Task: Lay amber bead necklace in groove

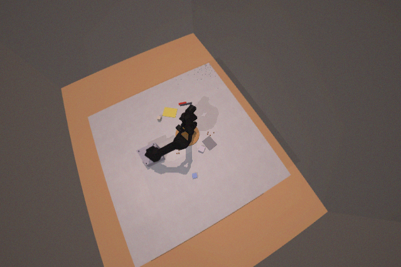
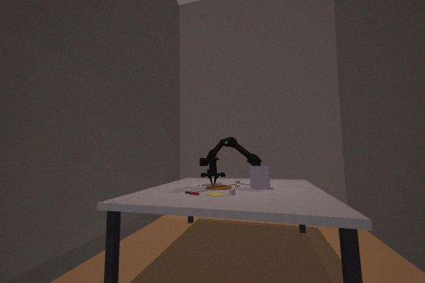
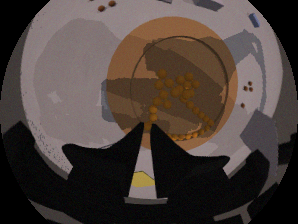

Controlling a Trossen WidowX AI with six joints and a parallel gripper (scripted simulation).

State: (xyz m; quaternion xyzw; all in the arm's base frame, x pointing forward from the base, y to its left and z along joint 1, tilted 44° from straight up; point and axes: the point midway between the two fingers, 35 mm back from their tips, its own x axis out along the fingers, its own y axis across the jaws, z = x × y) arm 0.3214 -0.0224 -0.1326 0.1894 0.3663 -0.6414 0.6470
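The round bead board lies 3 cm behind my gripper tip, 5 cm to the right of it and 1 cm below it. The rest, counted from my gripper tip: thin grey bar: 7 cm ahead, 12 cm to the left, 2 cm below; then yellow pad: 6 cm behind, 22 cm to the left, 2 cm below; then grey square plate: 8 cm ahead, 21 cm to the right, 2 cm below.
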